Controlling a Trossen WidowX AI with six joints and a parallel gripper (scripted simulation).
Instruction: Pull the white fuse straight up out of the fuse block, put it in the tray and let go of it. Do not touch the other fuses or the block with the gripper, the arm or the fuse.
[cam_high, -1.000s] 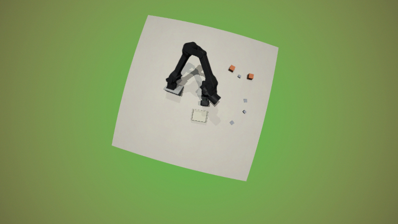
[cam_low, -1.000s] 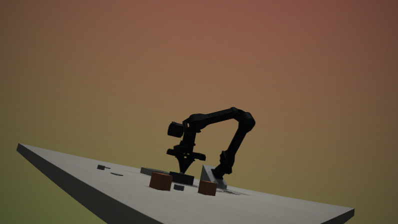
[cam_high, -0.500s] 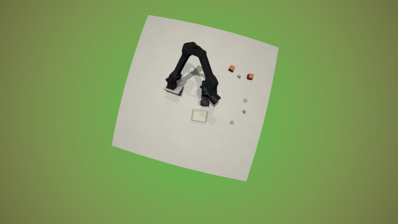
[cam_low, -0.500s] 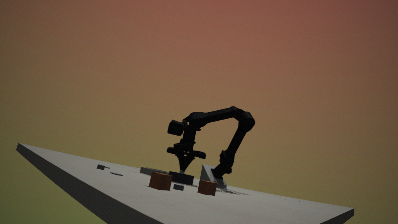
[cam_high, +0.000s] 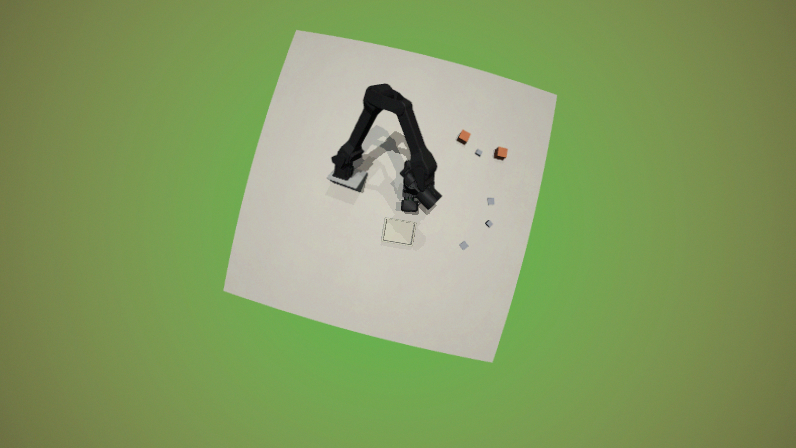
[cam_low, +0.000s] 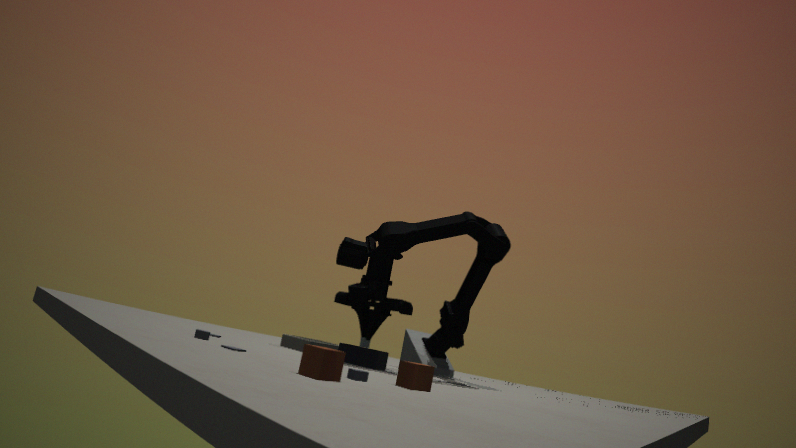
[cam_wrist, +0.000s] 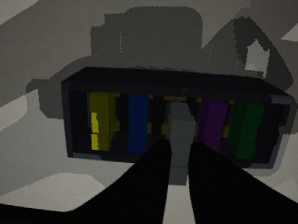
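The blue fuse is 20 mm to the left of my gripper tip and 30 mm below it. From my gripper tip the other things lie so: white fuse (10 mm below); then purple fuse (10 mm ahead, 20 mm to the right, 30 mm below); then yellow fuse (10 mm behind, 40 mm to the left, 30 mm below).
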